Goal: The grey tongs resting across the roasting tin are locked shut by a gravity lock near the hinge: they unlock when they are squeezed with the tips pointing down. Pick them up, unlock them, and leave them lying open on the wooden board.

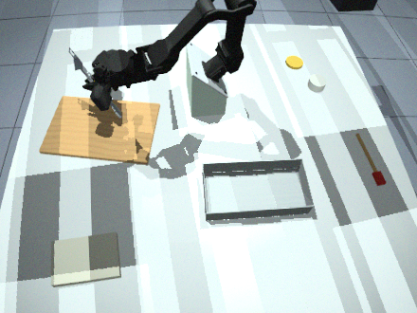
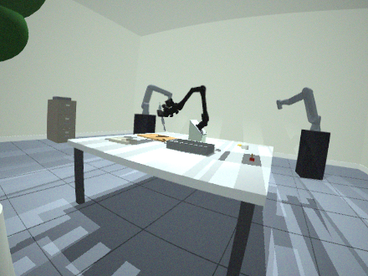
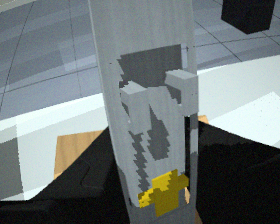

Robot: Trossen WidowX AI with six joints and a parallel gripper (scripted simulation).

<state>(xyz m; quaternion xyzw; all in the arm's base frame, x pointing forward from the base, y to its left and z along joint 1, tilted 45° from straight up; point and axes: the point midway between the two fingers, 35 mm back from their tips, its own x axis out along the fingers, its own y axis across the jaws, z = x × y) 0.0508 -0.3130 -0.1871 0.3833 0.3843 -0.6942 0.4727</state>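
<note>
Now: gripper tip 10 mm to the right of the wooden board and 200 mm above it. Round my gripper tip: yellow lock piece 10 mm ahead, 30 mm to the left, 10 mm above; then grey roasting tin 330 mm ahead, 440 mm to the left, 180 mm below; then cream slab 440 mm ahead, 60 mm to the right, 200 mm below.
</note>
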